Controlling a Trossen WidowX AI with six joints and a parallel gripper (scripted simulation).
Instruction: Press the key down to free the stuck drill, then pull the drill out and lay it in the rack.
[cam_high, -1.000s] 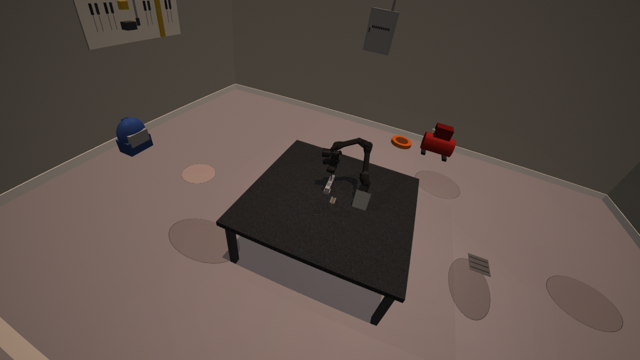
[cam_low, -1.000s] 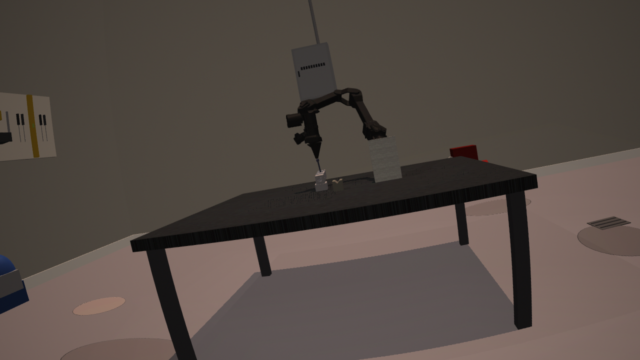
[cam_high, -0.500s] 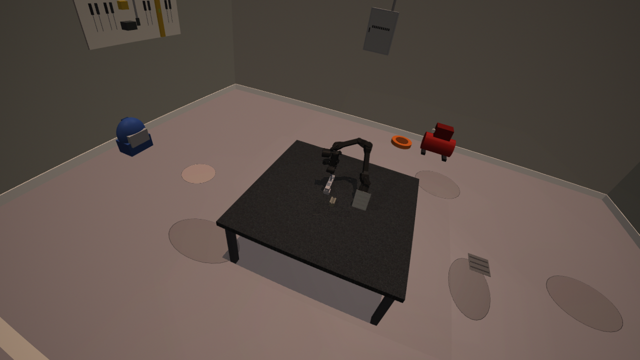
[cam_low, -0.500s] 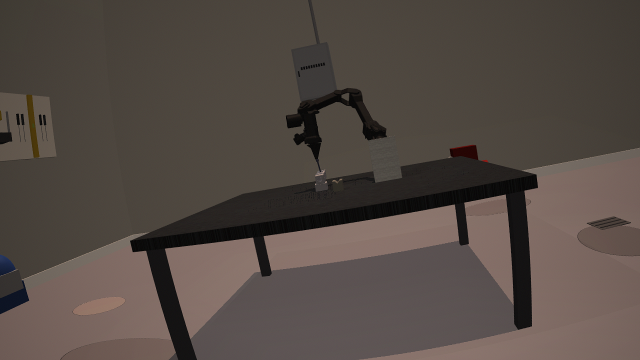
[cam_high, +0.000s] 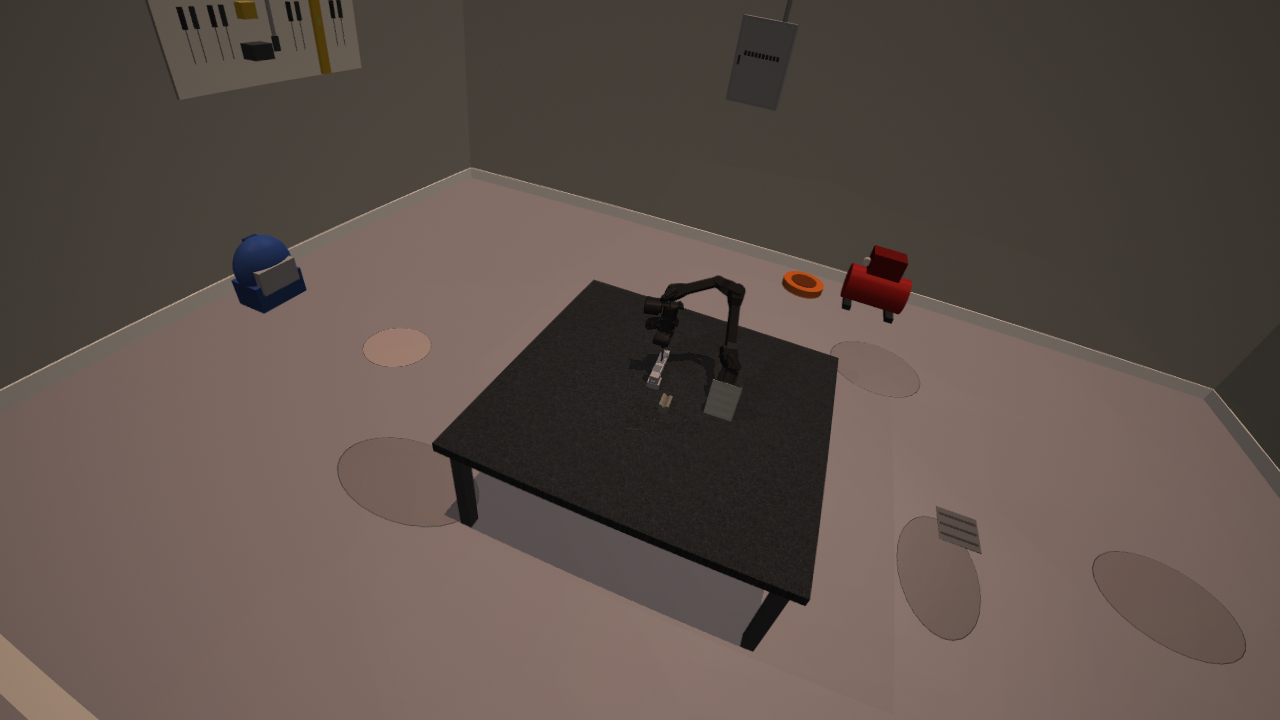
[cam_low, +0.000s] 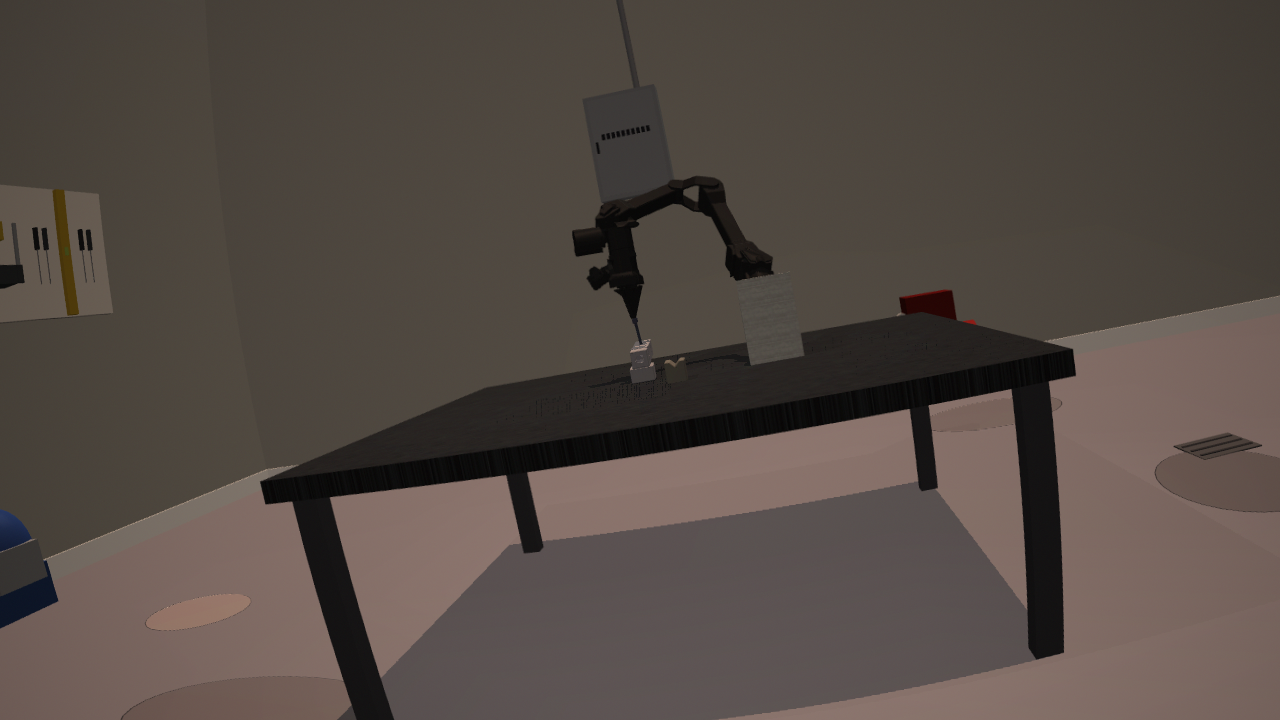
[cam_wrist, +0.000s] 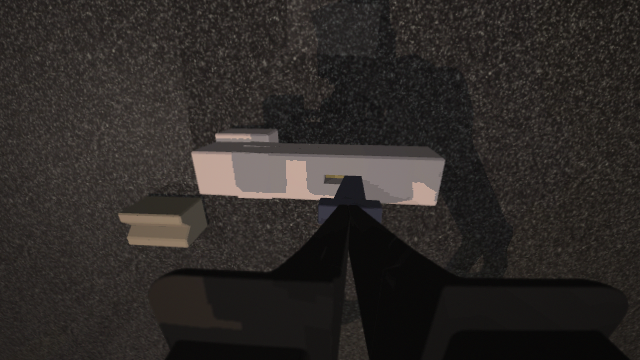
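Right now the thin dark drill is 30 mm below my gripper tip. Round my gripper tip: v-shaped rack 200 mm to the left, 110 mm below, 70 mm behind; grey block 90 mm below, 30 mm to the left.
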